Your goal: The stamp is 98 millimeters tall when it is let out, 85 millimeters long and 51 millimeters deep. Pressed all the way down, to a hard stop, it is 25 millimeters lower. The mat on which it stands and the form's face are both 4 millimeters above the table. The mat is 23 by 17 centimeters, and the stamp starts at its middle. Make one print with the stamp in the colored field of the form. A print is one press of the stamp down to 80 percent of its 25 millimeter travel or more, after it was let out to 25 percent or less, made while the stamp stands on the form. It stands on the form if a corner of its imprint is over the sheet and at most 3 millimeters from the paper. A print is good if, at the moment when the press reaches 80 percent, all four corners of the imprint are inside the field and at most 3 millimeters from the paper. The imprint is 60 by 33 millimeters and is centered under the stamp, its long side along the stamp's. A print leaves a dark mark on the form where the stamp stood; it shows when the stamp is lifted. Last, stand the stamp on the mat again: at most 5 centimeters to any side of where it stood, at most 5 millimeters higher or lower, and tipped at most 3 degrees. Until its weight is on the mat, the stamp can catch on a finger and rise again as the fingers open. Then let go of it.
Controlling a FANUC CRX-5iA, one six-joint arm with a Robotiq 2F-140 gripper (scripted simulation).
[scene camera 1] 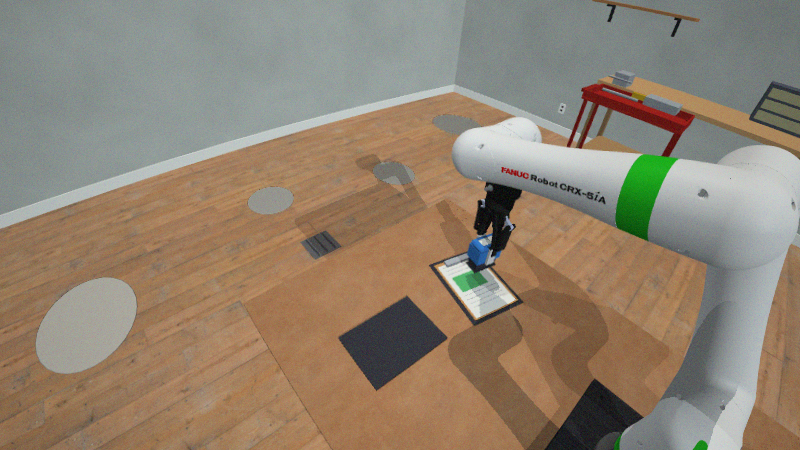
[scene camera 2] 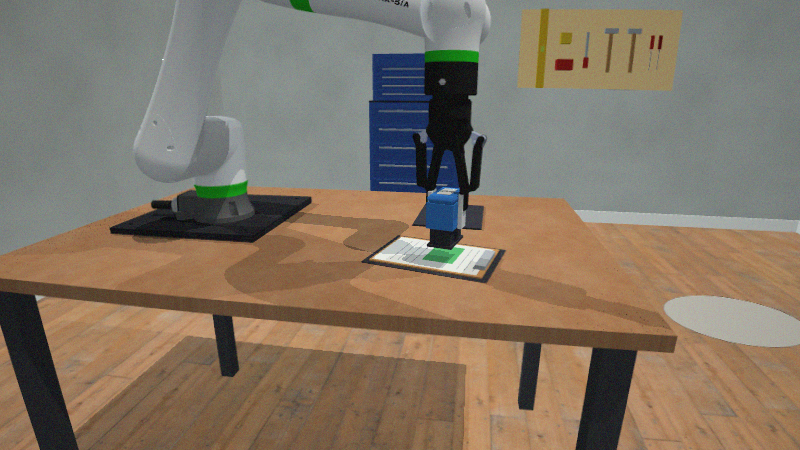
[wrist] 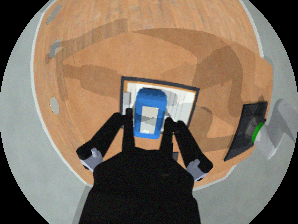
Labels:
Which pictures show my gripper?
Scene camera 1, scene camera 2 and the wrist view: all of them.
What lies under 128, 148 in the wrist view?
My gripper.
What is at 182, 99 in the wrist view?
A form.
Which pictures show the blue stamp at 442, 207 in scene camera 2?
Scene camera 1, scene camera 2 and the wrist view: all of them.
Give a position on a dark mat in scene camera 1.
At 383, 346

